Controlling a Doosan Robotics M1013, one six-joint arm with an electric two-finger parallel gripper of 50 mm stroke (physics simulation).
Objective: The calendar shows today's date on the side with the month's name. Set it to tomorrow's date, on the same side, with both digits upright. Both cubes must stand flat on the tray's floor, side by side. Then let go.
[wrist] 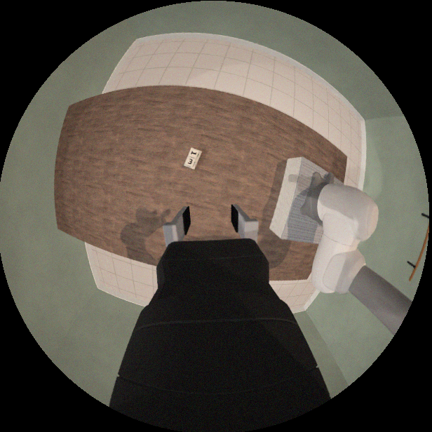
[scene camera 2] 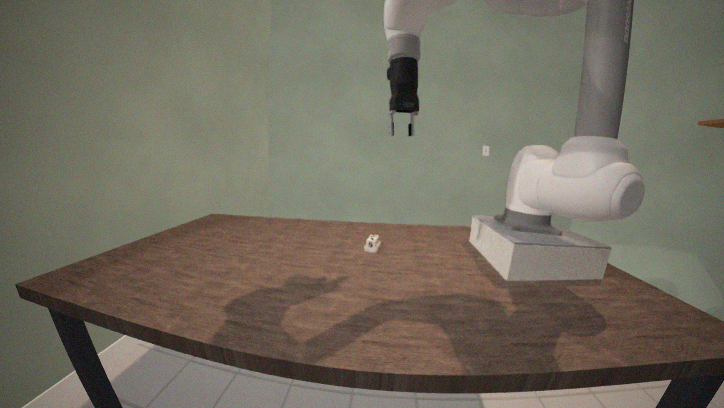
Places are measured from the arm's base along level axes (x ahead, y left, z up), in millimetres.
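Where they show: gripper, fingertip midpoint: [scene camera 2: 401,135]; arm's base, origin of the base link: [scene camera 2: 524,226].
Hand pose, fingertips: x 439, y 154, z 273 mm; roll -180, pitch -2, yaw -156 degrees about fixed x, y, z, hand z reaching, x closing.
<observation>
Things, the pixels of their top centre, and the offset from my fingertips. "spot": a spot on its surface instead. Level surfaces: height alone.
- pale tray, surface spot: [scene camera 2: 371,249] spot: 50 mm right, 87 mm ahead, 369 mm down
- nearer cube, middle of its top: [scene camera 2: 371,239] 71 mm right, 93 mm ahead, 339 mm down
- brown wooden table, its level: 379 mm down
The small calendar stands on the table in both views. Its two white cubes sit side by side in the pale tray [scene camera 2: 371,249]. From above, the tops of the cubes show a dark 1 on one cube [wrist: 194,153] and a dark 3 on the other cube [wrist: 190,162]. In the scene view a dark mark shows on a side face of the nearer cube [scene camera 2: 370,244], too small to read surely. The month's name cannot be read. My gripper [scene camera 2: 401,132] [wrist: 210,213] is open and empty, high above the table and away from the calendar.
The brown wooden table [scene camera 2: 283,243] [wrist: 115,150] carries the robot's pale base block [scene camera 2: 557,263] [wrist: 286,200], right of the calendar. The arm's shadows fall across the table. A green wall [scene camera 2: 151,101] stands behind, and tiled floor [scene camera 2: 243,387] shows below the table's edge.
</observation>
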